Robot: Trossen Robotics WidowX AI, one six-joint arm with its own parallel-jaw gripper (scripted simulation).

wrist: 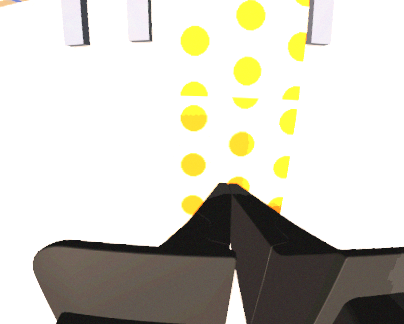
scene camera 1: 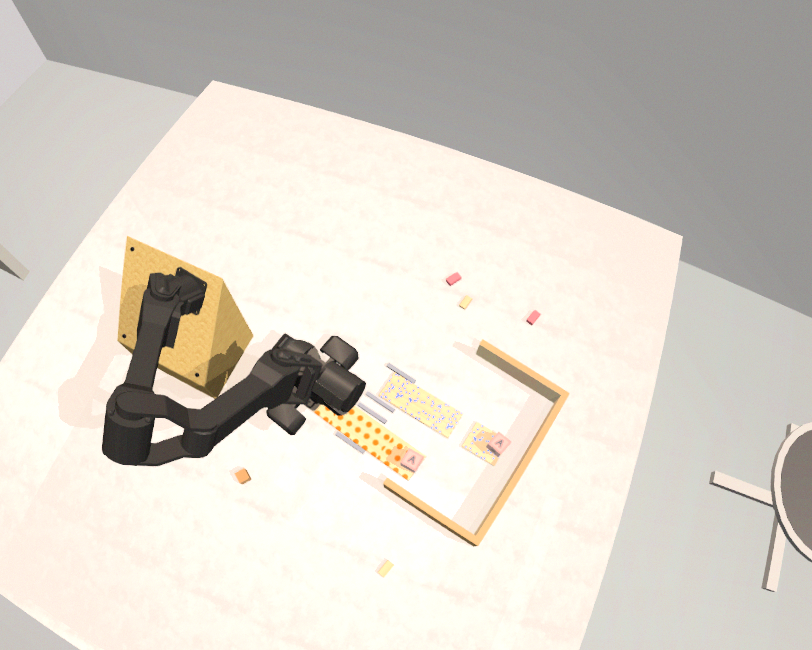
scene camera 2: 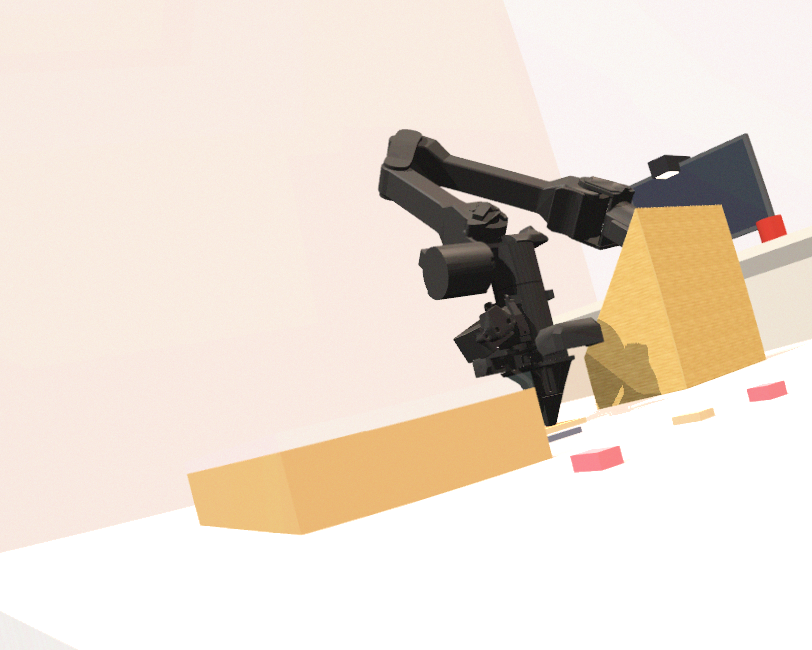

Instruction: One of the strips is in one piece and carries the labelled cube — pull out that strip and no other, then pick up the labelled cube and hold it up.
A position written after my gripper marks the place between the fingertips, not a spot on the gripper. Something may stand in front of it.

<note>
In view: my gripper (scene camera 2: 551, 426), an orange-dotted strip (scene camera 1: 363, 430) and a blue-speckled strip (scene camera 1: 398, 391).
The orange-dotted strip shows as well in the wrist view (wrist: 230, 84). My gripper shows as well in the wrist view (wrist: 226, 192) and in scene camera 1 (scene camera 1: 320, 399).
</note>
